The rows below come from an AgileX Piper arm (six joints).
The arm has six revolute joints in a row. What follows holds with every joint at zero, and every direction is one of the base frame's.
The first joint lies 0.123 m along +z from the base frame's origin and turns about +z.
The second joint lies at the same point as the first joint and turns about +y.
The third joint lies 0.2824 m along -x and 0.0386 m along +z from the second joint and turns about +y.
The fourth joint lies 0.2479 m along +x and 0.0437 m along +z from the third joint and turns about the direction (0.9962, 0, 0.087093).
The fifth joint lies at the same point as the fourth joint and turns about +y.
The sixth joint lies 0.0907 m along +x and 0.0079 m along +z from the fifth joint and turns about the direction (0.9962, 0, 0.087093).
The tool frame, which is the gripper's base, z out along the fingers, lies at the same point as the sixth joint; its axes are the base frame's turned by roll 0, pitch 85 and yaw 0 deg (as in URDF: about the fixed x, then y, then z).
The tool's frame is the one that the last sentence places.
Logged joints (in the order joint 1, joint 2, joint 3, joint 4, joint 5, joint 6), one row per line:
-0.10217 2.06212 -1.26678 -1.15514 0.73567 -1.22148
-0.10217 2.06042 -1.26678 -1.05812 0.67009 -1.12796
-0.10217 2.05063 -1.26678 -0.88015 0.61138 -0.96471
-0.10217 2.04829 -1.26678 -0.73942 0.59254 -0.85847
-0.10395 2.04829 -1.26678 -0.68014 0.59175 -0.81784
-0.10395 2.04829 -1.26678 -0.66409 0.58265 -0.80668
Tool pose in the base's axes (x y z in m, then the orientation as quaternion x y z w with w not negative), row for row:
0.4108 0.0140 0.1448 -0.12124 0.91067 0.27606 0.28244
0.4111 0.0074 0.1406 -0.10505 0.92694 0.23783 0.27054
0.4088 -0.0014 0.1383 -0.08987 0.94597 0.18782 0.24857
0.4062 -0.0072 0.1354 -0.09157 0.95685 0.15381 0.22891
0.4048 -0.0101 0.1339 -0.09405 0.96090 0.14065 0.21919
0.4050 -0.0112 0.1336 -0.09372 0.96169 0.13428 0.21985
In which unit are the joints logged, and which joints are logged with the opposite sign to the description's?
The joints are logged in radians. Opposite sign: joint 4.
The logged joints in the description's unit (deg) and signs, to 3 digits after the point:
-5.854 118.151 -72.581 66.185 42.151 -69.986
-5.854 118.053 -72.581 60.626 38.393 -64.627
-5.854 117.492 -72.581 50.429 35.029 -55.274
-5.854 117.358 -72.581 42.366 33.950 -49.187
-5.956 117.358 -72.581 38.969 33.905 -46.859
-5.956 117.358 -72.581 38.050 33.383 -46.219

